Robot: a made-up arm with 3 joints. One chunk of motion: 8 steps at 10 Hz.
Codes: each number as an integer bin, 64 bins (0 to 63) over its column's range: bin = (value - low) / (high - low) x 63, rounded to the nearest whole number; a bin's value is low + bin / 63 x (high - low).
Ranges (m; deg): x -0.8..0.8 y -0.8..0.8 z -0.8..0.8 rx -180..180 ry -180..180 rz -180..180
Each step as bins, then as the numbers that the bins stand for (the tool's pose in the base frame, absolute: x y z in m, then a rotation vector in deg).
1 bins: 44 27 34 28 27 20
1 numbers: 0.3175 -0.1143 0.0635 -20.00 -25.71 -65.71
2 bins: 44 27 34 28 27 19
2 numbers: 0.3175 -0.1143 0.0635 -20.00 -25.71 -71.43
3 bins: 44 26 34 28 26 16
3 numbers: 0.3175 -0.1397 0.0635 -20.00 -31.43 -88.57
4 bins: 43 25 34 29 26 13
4 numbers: 0.2921 -0.1651 0.0635 -14.29 -31.43 -105.71
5 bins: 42 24 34 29 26 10
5 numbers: 0.2667 -0.1905 0.0635 -14.29 -31.43 -122.86
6 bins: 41 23 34 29 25 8
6 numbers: 0.2413 -0.2159 0.0635 -14.29 -37.14 -134.29
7 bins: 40 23 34 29 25 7
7 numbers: 0.2159 -0.2159 0.0635 -14.29 -37.14 -140.00
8 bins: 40 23 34 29 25 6
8 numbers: 0.2159 -0.2159 0.0635 -14.29 -37.14 -145.71
